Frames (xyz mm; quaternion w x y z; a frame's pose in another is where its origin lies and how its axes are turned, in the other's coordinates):
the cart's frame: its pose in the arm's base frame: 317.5 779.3 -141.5 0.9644 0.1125 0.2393 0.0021
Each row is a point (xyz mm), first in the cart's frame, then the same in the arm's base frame.
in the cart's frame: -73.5 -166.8 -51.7
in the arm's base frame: 220.2 623.6 -188.4
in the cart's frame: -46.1 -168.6 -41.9
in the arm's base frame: 248.9 621.4 -193.0
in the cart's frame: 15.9 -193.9 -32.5
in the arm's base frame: 306.9 598.2 -219.1
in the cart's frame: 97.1 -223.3 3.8
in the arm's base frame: 394.1 566.5 -231.7
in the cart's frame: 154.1 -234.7 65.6
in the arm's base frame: 472.6 545.3 -207.3
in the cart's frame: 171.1 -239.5 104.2
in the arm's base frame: 505.2 533.3 -183.0
